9 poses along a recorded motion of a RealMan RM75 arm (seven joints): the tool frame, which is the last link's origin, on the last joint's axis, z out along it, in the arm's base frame.
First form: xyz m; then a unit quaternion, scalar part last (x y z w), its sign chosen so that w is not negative.
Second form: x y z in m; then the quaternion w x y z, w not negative. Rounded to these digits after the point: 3 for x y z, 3 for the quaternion.
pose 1, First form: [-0.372 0.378 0.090 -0.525 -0.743 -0.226 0.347]
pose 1, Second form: [-0.372 0.378 0.090 0.347 -0.525 -0.743 -0.226]
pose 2, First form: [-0.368 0.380 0.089 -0.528 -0.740 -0.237 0.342]
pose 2, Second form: [-0.368 0.380 0.089 0.342 -0.528 -0.740 -0.237]
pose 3, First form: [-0.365 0.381 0.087 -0.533 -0.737 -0.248 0.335]
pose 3, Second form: [-0.365 0.381 0.087 0.335 -0.533 -0.737 -0.248]
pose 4, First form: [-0.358 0.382 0.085 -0.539 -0.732 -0.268 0.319]
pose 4, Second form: [-0.358 0.382 0.085 0.319 -0.539 -0.732 -0.268]
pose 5, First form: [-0.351 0.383 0.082 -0.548 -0.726 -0.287 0.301]
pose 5, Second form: [-0.351 0.383 0.082 0.301 -0.548 -0.726 -0.287]
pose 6, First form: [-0.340 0.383 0.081 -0.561 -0.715 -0.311 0.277]
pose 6, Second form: [-0.340 0.383 0.081 0.277 -0.561 -0.715 -0.311]
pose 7, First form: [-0.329 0.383 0.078 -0.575 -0.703 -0.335 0.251]
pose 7, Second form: [-0.329 0.383 0.078 0.251 -0.575 -0.703 -0.335]
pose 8, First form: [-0.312 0.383 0.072 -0.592 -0.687 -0.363 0.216]
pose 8, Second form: [-0.312 0.383 0.072 0.216 -0.592 -0.687 -0.363]
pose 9, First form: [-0.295 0.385 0.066 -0.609 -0.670 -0.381 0.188]
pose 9, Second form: [-0.295 0.385 0.066 0.188 -0.609 -0.670 -0.381]
